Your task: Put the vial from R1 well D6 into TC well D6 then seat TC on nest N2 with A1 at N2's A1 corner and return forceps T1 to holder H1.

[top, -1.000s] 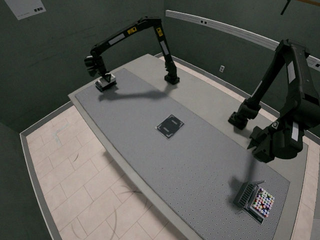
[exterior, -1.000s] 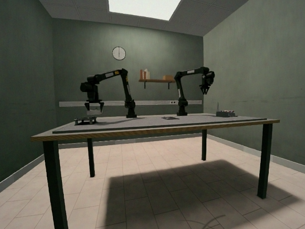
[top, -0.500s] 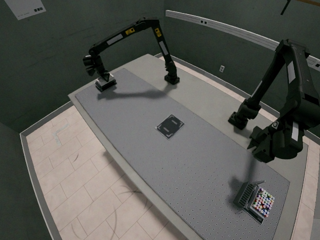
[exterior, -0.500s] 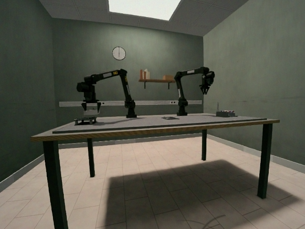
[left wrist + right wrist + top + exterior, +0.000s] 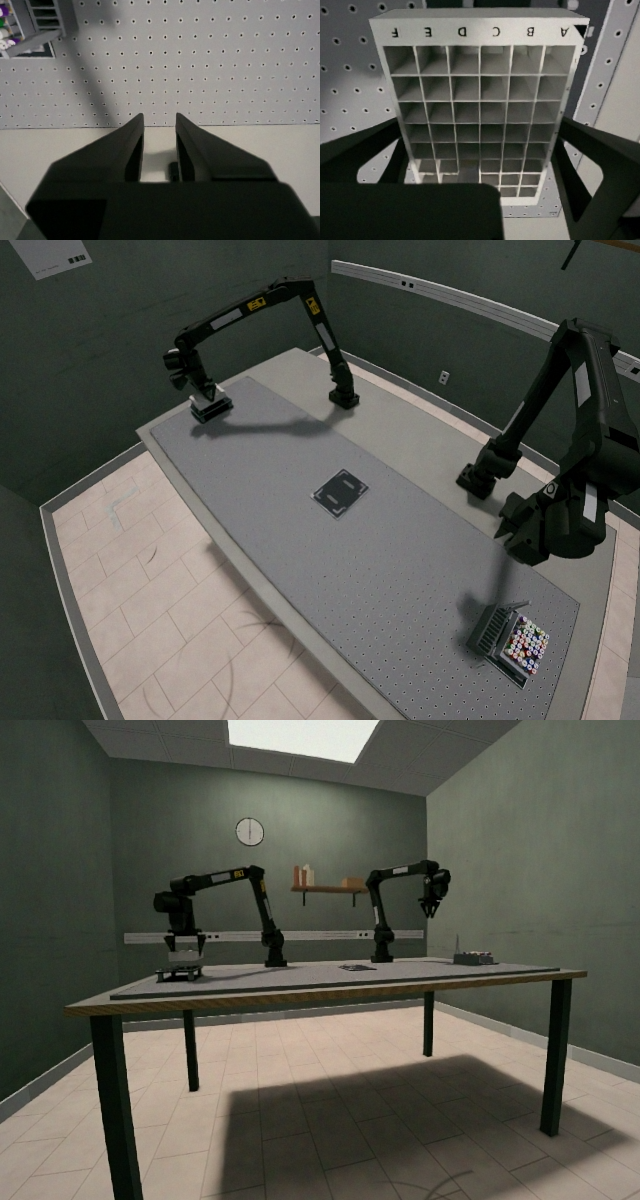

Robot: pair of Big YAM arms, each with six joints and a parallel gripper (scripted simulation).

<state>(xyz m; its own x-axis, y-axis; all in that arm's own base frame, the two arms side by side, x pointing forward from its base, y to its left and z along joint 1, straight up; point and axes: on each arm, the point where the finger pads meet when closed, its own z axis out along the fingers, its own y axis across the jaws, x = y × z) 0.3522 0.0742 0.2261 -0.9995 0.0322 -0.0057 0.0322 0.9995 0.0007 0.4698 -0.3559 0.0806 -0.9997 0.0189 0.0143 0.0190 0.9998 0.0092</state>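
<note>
The black nest is 50 mm below my right hand and 20 mm to the right of it. From my right hand the other things lie so: tube carrier (right at my right hand); then slotted holder (1240 mm to the left, 70 mm below, 50 mm behind).
</note>
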